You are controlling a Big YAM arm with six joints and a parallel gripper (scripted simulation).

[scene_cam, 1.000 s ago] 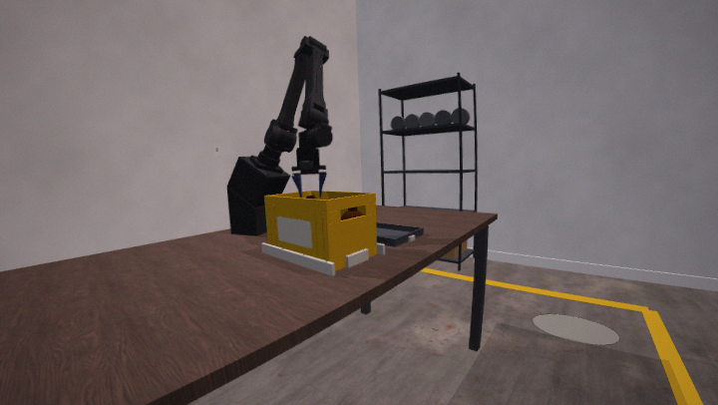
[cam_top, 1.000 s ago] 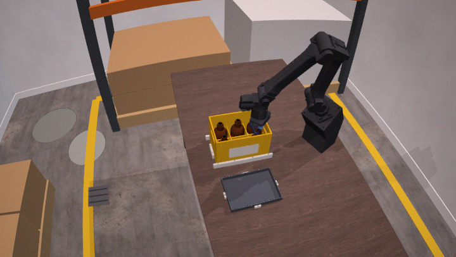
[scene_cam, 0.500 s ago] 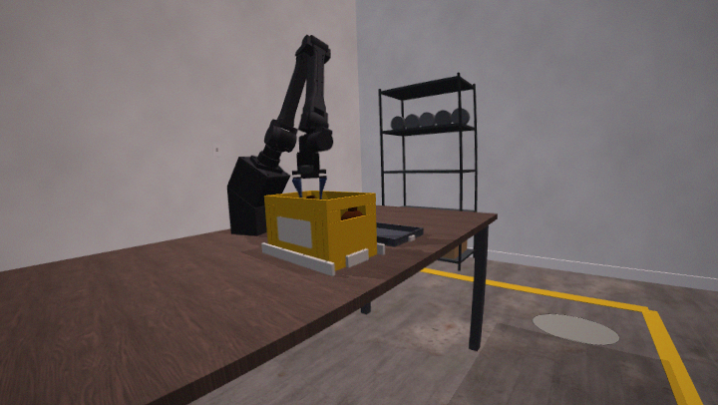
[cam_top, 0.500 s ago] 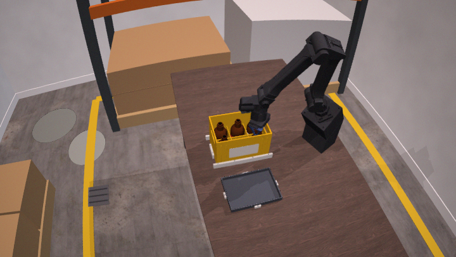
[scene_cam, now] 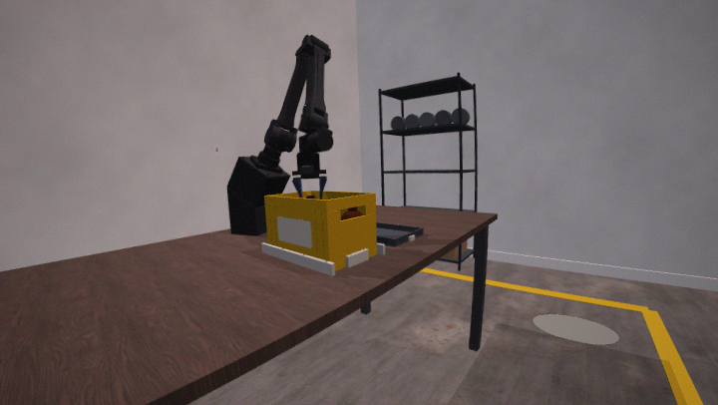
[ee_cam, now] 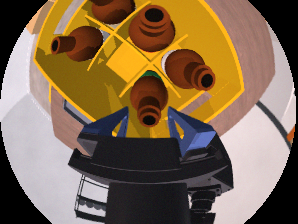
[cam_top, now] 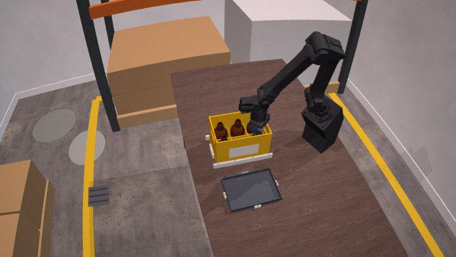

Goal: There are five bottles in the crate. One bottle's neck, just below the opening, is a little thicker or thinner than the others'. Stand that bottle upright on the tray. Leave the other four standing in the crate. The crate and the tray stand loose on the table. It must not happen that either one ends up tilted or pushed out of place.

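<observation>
Now: hand 90 mm short of the yellow crate, 30 mm to the left of it and 70 mm above it. Also, from my hand: glass bottle (170 mm ahead, 30 mm to the left, 60 mm below); then dark tray (60 mm ahead, 240 mm to the left, 140 mm below).
</observation>
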